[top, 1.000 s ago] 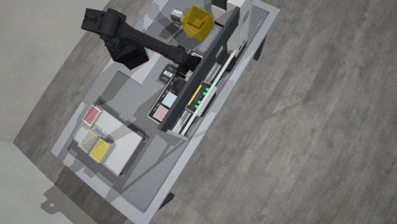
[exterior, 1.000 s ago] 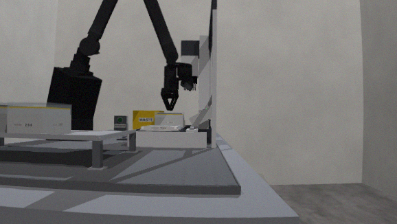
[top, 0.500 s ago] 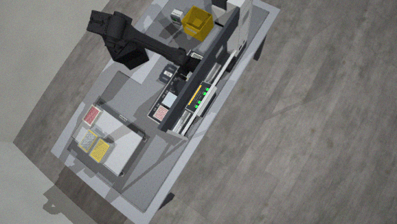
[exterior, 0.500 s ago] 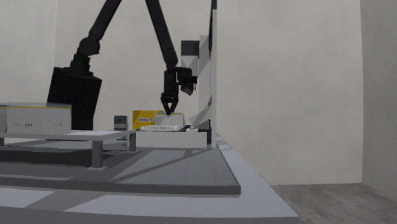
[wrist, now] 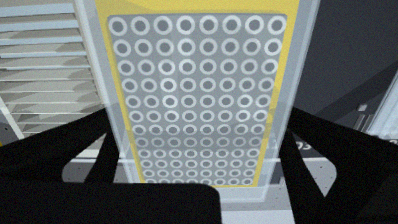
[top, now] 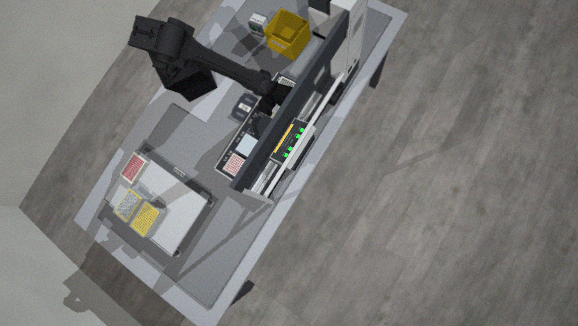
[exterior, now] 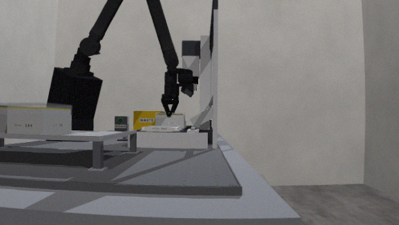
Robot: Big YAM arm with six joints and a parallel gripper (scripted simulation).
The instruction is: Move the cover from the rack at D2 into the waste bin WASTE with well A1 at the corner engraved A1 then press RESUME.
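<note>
Now: hand right at the clear cover. Also, from my hand: tip rack 1 cm to the right, 2 cm below; yellow waste bin 22 cm behind, 31 cm to the left, 7 cm below; plate 6 cm ahead, 30 cm to the right, 5 cm below.
</note>
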